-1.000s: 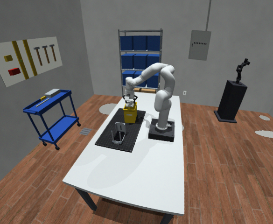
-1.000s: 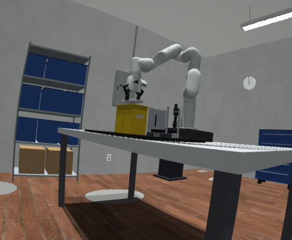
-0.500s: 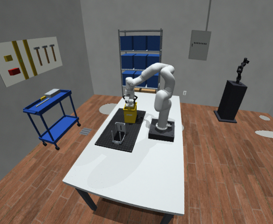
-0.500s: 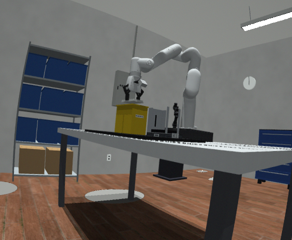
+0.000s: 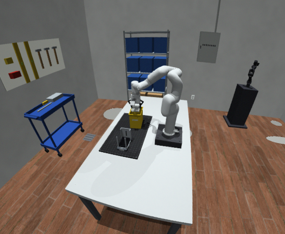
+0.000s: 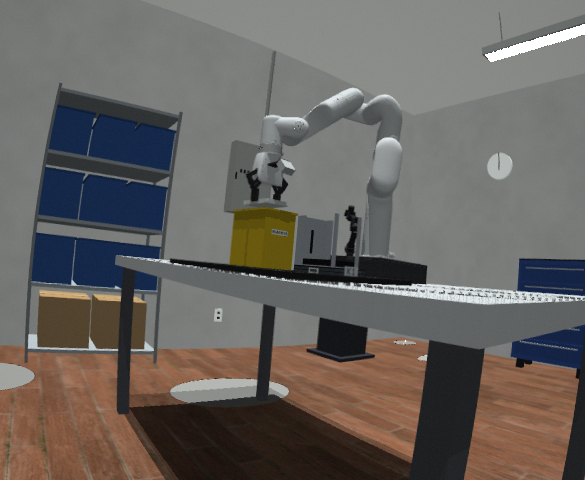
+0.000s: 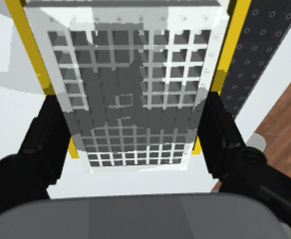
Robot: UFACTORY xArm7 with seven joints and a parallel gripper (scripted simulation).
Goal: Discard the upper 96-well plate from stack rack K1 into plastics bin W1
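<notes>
The white 96-well plate is 1 cm below my hand. Round my hand: yellow plastics bin W1: 13 cm below.
</notes>
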